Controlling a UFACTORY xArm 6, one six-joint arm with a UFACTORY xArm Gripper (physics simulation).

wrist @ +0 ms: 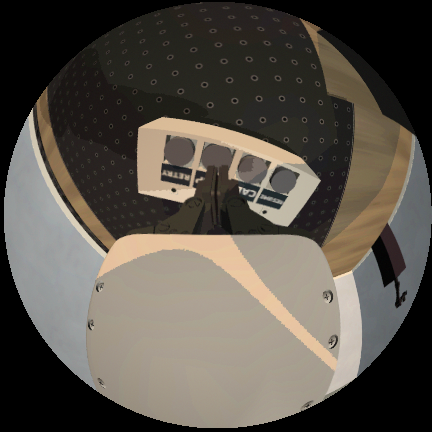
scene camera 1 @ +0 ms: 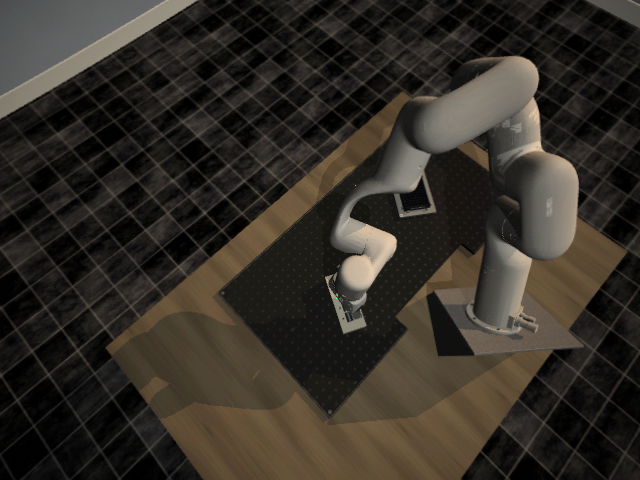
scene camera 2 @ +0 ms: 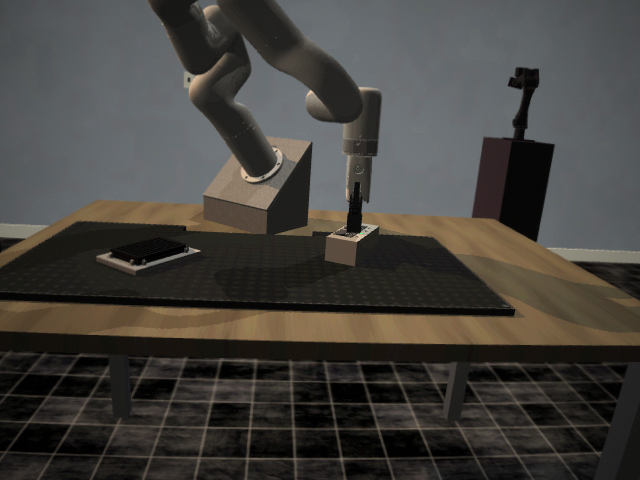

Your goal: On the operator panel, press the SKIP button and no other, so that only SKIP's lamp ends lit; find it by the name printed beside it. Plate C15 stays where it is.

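Frame: origin at the arm's base, x ahead, y left, z up, level; metres.
Seen in the pictures: gripper, fingertip midpoint: (wrist: 218,180) (scene camera 2: 353,231); arm's base, origin of the base link: (scene camera 1: 493,317) (scene camera 2: 263,166).
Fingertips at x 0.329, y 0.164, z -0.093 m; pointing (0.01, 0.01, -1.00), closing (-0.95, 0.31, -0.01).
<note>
Pixels of each thing's top centre, then the offset from my fingertips to it. "spot": a spot on its surface instead. Level surfaces: height alone.
- white operator panel, middle of its top: (wrist: 227,183) (scene camera 2: 354,229) (scene camera 1: 345,300) dx -0.007, dy +0.004, dz +0.003 m
- second button, middle of its top: (wrist: 216,158) dx -0.005, dy -0.019, dz +0.000 m
- RETRY, middle of its top: (wrist: 177,152) dx +0.019, dy -0.037, dz +0.003 m
- RESUME, middle of its top: (wrist: 283,181) dx -0.054, dy +0.016, dz +0.003 m
- green lamp, surface spot: (scene camera 2: 362,233) (scene camera 1: 335,298) spot: dx +0.020, dy +0.014, dz +0.001 m
- RETRY's lamp, middle of its top: (wrist: 173,189) dx +0.042, dy -0.005, dz +0.001 m
- RESUME's lamp, middle of its top: (wrist: 264,211) dx -0.030, dy +0.048, dz +0.001 m
- black gridded plate, middle of its top: (scene camera 2: 149,246) (scene camera 1: 413,190) dx +0.020, dy -0.429, dz -0.027 m
- white holder, middle of its top: (scene camera 2: 149,248) (scene camera 1: 412,190) dx +0.020, dy -0.429, dz -0.031 m
- perforated mat, its level: dz -0.053 m
The white operator panel (scene camera 1: 354,326) (scene camera 2: 341,250) (wrist: 152,160) stands on the dark mat, with several round grey buttons. My gripper (scene camera 2: 354,230) (wrist: 218,180) is shut and empty, pointing down, its tips at the second button (wrist: 217,153) from the left in the wrist view. That button's label is mostly covered; a final P shows. RETRY (wrist: 179,150) is left of it; a "CAL..." button (wrist: 251,168) and RESUME (wrist: 284,180) are right. A green lamp (scene camera 1: 336,298) (scene camera 2: 362,233) is lit; its name is unreadable. RETRY's lamp (wrist: 173,190) and RESUME's lamp (wrist: 264,212) are dark.
A black gridded plate (scene camera 1: 415,198) (scene camera 2: 149,248) lies on a white holder (scene camera 1: 417,213) (scene camera 2: 136,270) on the perforated mat (scene camera 1: 289,273) (scene camera 2: 413,289), away from the panel; no C15 label is readable. The arm's wedge base (scene camera 2: 235,211) stands behind the mat.
</note>
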